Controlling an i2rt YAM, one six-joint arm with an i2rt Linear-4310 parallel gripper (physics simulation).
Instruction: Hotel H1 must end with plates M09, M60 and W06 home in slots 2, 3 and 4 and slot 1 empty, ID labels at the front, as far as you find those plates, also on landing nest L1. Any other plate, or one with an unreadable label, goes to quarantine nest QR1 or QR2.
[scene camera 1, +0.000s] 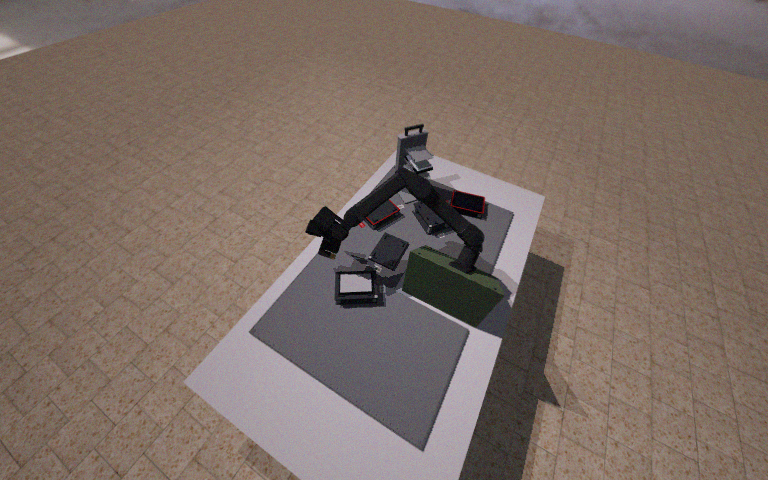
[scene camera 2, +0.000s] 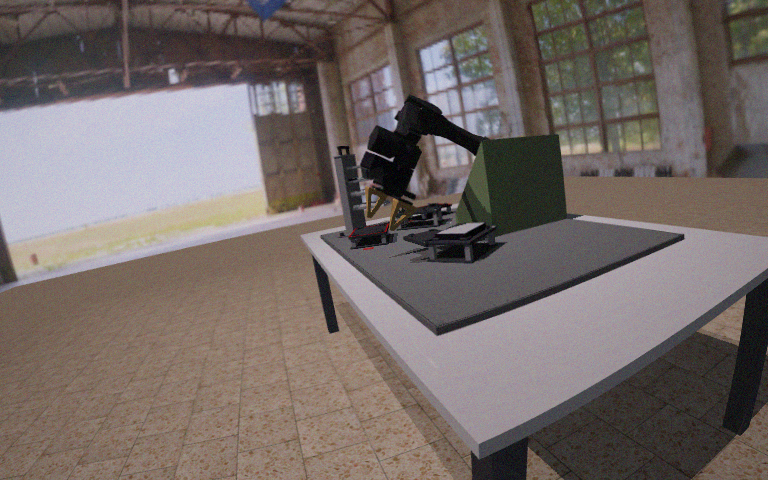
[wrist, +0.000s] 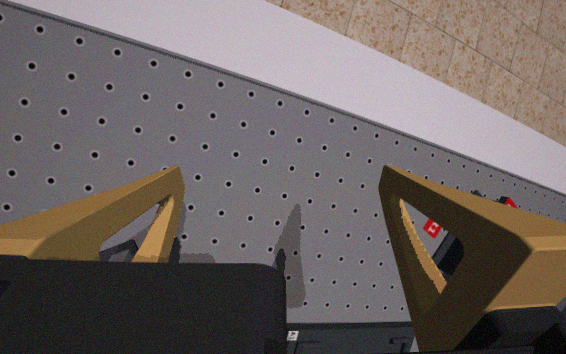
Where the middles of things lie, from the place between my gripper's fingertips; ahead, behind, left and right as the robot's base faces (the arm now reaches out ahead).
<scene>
I see the dark nest marked N6 (scene camera 1: 389, 249) 19 cm behind my hand, 16 cm to the right of it and 9 cm below it.
</scene>
